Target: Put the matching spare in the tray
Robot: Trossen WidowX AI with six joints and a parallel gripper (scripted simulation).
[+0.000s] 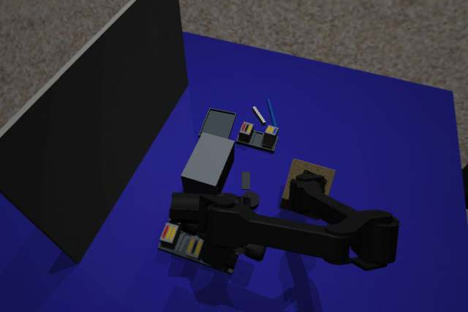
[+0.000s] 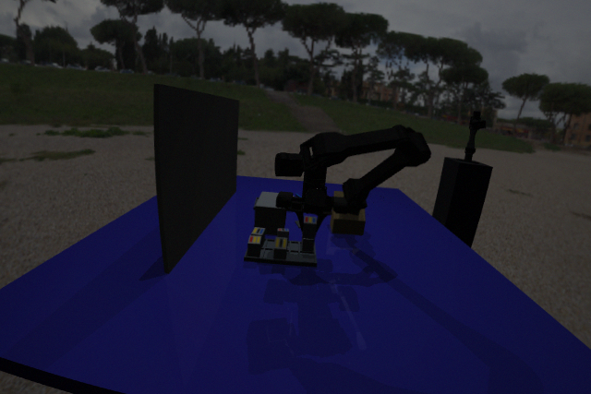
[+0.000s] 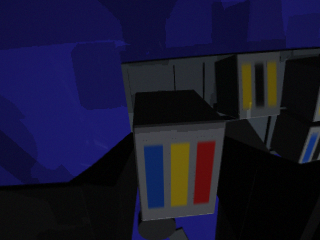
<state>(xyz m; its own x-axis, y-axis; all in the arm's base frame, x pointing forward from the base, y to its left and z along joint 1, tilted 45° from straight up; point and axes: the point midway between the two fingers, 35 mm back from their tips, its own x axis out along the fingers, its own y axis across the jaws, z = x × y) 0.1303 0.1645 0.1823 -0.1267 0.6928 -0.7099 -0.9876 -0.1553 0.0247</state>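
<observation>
Right now my gripper tip is 23 cm short of the dark tray, 39 cm to the left of it and 9 cm above it. From my gripper tip the other things lie so: black panel (38 cm ahead, 17 cm to the right, 13 cm above); disc (1 cm ahead, 18 cm to the right, 8 cm below); grey box unit (15 cm ahead, 19 cm to the right, 4 cm below).
</observation>
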